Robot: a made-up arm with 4 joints. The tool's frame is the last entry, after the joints. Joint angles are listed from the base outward.
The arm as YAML. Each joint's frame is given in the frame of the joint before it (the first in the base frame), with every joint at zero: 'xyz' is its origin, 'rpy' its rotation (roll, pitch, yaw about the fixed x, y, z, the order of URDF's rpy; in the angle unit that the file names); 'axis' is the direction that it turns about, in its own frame. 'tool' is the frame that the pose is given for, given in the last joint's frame.
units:
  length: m
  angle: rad
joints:
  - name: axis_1
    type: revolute
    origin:
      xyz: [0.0, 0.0, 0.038]
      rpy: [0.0, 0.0, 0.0]
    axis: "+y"
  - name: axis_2
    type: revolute
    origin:
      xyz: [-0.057, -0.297, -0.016]
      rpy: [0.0, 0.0, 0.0]
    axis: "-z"
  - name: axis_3
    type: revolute
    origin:
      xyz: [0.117, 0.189, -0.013]
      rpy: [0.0, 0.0, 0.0]
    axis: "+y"
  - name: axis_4
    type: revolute
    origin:
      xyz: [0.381, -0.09, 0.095]
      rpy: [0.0, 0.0, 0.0]
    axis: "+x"
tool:
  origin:
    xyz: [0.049, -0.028, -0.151]
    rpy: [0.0, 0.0, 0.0]
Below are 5 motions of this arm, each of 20 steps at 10 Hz.
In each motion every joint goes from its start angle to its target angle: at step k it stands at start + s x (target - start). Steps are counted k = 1, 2, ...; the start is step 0. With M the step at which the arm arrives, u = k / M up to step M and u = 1 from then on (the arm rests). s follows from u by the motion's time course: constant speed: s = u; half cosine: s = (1 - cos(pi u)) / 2; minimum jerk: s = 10 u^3 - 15 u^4 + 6 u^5.
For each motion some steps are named. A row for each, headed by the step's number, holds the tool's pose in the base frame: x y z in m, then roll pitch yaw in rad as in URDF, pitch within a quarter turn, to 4 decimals.
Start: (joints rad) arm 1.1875 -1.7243 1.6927 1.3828
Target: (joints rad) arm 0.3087 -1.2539 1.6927 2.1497
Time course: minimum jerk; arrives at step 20
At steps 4, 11, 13, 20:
4: -0.5504 -0.2186 0.1282 2.9290 0.4461 -3.0075
11: -0.5143 -0.0951 -0.1541 -2.6007 0.8802 -2.9510
13: -0.4599 -0.0585 -0.2432 -2.3395 1.0186 -2.9127
20: -0.3518 -0.0151 -0.3479 -1.9342 1.2059 -2.8119

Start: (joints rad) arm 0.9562 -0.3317 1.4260 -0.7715
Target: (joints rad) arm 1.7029 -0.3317 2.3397 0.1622
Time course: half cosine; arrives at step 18
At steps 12, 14, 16, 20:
12: -0.3815 -0.2889 0.2362 2.7001 -0.4545 -2.9540
14: -0.3208 -0.2850 0.3174 2.7689 -0.6635 -2.8847
16: -0.2730 -0.2810 0.3612 2.7940 -0.7971 -2.8215
20: -0.2552 -0.2794 0.3746 2.7974 -0.8426 -2.7944

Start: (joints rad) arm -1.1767 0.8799 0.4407 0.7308
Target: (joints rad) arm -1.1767 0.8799 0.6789 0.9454
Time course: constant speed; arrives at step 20
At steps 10, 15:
10: 0.4080 -0.5343 0.2897 1.6781 -0.2991 -0.7524
15: 0.4217 -0.5206 0.2806 1.7191 -0.2591 -0.7065

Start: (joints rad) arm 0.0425 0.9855 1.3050 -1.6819
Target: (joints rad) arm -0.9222 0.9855 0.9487 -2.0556
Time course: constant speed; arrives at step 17
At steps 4, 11, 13, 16, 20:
4: 0.1994 -0.6606 -0.3122 -1.4296 1.0948 -0.6728
11: 0.3266 -0.7106 -0.1356 -1.3205 0.6312 -0.5140
13: 0.3420 -0.7228 -0.0756 -1.3143 0.4983 -0.5080
16: 0.3460 -0.7392 0.0162 -1.3067 0.3013 -0.5163
20: 0.3422 -0.7441 0.0464 -1.3033 0.2365 -0.5232

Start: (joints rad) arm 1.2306 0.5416 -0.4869 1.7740
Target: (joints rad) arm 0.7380 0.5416 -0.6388 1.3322
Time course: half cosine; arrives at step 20
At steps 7, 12, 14, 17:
7: 0.4370 -0.3123 -0.2512 1.1214 0.4421 -0.5150
12: 0.4782 -0.3148 -0.1620 1.0549 0.2242 -0.4561
14: 0.4890 -0.3168 -0.1274 1.0252 0.1430 -0.4419
17: 0.4978 -0.3194 -0.0888 0.9907 0.0539 -0.4301

